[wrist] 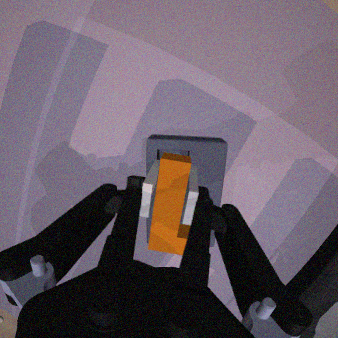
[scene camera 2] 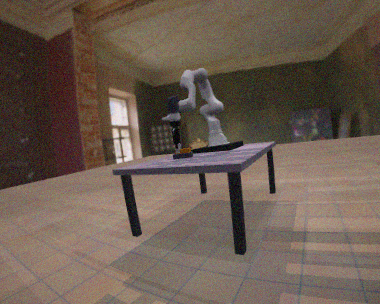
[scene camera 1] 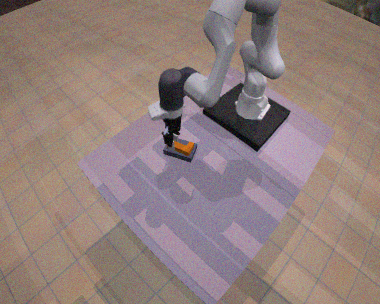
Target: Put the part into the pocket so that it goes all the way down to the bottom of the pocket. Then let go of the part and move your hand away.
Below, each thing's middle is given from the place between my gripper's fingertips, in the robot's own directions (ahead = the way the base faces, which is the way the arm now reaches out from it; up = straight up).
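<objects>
Orange L-shaped part [wrist: 166, 234]: my gripper now 3 cm to the right of it, 2 cm past it, 1 cm below it.
</objects>
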